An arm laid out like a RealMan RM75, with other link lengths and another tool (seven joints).
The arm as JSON. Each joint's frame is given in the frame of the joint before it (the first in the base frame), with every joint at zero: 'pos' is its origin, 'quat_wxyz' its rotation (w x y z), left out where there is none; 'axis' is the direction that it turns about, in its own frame. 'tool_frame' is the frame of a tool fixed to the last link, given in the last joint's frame.
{
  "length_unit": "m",
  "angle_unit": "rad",
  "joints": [
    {
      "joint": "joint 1",
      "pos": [
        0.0,
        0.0,
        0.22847
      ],
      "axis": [
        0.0,
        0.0,
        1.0
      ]
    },
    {
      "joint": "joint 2",
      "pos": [
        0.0,
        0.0,
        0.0
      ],
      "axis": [
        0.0,
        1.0,
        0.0
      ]
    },
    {
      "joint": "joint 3",
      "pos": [
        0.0,
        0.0,
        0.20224
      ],
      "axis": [
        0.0,
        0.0,
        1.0
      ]
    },
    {
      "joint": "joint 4",
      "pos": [
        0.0,
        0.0,
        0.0
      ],
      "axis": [
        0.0,
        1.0,
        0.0
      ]
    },
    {
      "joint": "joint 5",
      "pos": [
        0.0,
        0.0,
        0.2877
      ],
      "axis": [
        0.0,
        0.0,
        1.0
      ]
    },
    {
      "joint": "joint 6",
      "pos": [
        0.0,
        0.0,
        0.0
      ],
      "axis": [
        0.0,
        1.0,
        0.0
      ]
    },
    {
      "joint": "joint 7",
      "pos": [
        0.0,
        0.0,
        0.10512
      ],
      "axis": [
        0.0,
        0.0,
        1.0
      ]
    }
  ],
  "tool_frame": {
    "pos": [
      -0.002,
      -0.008,
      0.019
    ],
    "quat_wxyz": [
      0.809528,
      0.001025,
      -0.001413,
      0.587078
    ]
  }
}
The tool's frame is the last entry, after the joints.
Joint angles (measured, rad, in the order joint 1, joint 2, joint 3, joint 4, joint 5, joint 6, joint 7), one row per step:
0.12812, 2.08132, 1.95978, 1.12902, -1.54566, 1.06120, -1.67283
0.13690, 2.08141, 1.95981, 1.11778, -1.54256, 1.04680, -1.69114
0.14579, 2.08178, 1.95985, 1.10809, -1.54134, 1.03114, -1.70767
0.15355, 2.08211, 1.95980, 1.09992, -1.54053, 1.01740, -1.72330
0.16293, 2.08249, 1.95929, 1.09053, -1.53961, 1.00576, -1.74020
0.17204, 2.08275, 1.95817, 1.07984, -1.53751, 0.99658, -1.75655
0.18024, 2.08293, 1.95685, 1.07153, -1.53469, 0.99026, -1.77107
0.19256, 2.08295, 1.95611, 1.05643, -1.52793, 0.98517, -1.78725
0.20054, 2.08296, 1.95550, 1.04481, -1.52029, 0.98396, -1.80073
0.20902, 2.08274, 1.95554, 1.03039, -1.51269, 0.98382, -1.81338
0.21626, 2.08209, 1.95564, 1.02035, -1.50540, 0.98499, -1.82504
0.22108, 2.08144, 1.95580, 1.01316, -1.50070, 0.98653, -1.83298
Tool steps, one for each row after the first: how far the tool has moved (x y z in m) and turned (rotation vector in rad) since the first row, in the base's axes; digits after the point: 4 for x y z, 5 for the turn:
0.0005, 0.0024, -0.0012, 0.01076, -0.01111, 0.00306
0.0007, 0.0049, -0.0022, 0.02178, -0.02338, 0.00527
0.0009, 0.0071, -0.0030, 0.03155, -0.03546, 0.00809
0.0004, 0.0095, -0.0044, 0.03902, -0.04747, 0.01383
0.0001, 0.0115, -0.0063, 0.04382, -0.05718, 0.01973
-0.0009, 0.0134, -0.0079, 0.04751, -0.06486, 0.02733
-0.0019, 0.0156, -0.0105, 0.04942, -0.06801, 0.03517
-0.0025, 0.0168, -0.0126, 0.05025, -0.06821, 0.04205
-0.0025, 0.0177, -0.0150, 0.04927, -0.06689, 0.04696
-0.0032, 0.0187, -0.0165, 0.04954, -0.06631, 0.05427
-0.0035, 0.0193, -0.0175, 0.04907, -0.06600, 0.05928

